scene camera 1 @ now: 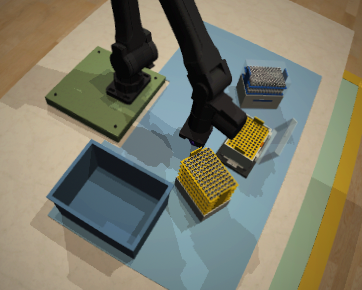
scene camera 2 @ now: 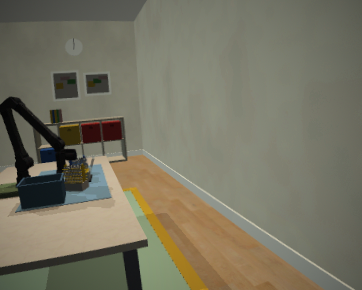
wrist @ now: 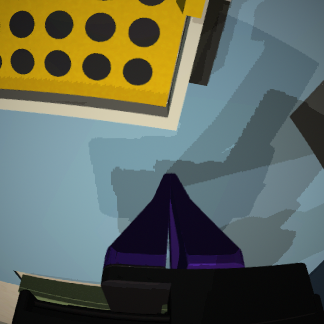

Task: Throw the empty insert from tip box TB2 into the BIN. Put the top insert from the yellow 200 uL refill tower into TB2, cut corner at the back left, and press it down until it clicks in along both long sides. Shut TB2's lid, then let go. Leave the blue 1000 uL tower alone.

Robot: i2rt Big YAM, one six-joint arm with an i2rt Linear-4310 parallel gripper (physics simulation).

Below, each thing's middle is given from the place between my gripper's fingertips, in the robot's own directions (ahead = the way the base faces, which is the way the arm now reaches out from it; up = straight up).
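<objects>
A blue bin [scene camera 1: 94, 154] sits 260 mm to the right of my hand, 80 mm behind it and 60 mm above it. The bin floor [scene camera 1: 113, 204] is 260 mm to the right of my hand and 80 mm behind it. As for the yellow insert full of tips [scene camera 1: 210, 175], I find it 120 mm to the right of my hand, 120 mm above it and 80 mm ahead of it. Then there is the empty yellow insert [scene camera 1: 248, 141], and my hand is 120 mm short of it, 60 mm to the right of it and 60 mm below it.
</objects>
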